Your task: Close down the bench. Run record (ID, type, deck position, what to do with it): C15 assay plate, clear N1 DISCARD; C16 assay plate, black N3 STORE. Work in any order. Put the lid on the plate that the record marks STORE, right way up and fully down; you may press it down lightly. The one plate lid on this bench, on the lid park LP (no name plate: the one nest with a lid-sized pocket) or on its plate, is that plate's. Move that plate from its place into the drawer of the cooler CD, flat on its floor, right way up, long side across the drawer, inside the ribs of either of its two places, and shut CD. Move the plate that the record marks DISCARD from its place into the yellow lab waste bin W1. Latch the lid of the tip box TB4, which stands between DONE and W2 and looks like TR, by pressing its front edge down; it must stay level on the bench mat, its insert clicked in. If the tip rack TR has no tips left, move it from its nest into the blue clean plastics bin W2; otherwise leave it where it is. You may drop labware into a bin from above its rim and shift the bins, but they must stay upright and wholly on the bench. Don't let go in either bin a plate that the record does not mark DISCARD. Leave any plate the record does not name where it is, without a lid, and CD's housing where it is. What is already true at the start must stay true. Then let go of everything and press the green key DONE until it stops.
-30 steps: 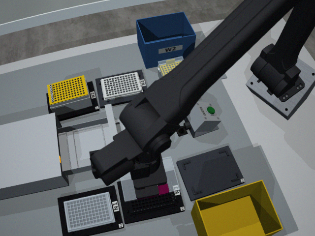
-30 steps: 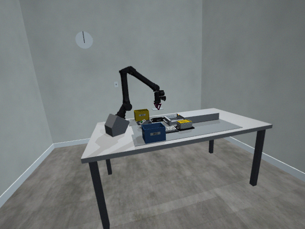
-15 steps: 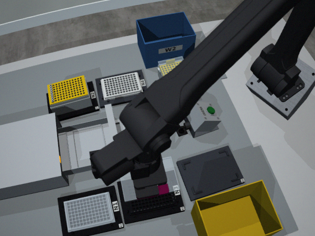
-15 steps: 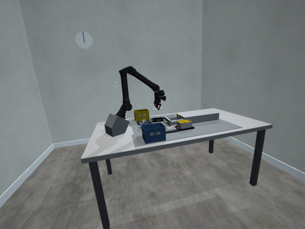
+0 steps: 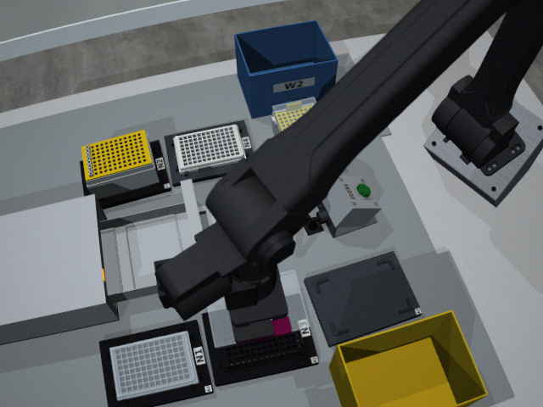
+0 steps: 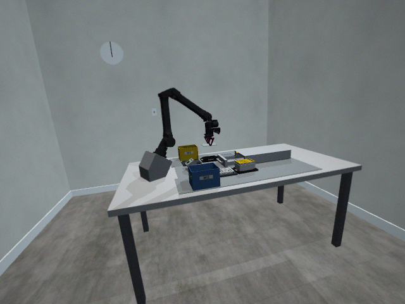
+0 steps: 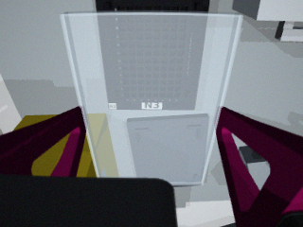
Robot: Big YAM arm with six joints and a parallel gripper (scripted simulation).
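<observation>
My hand is 13 cm above the black plate. From my hand the other things lie so: nest n1: 17 cm ahead, 2 cm to the right, 14 cm below; then nest N3: 14 cm below; then plate lid: right at my hand.
</observation>
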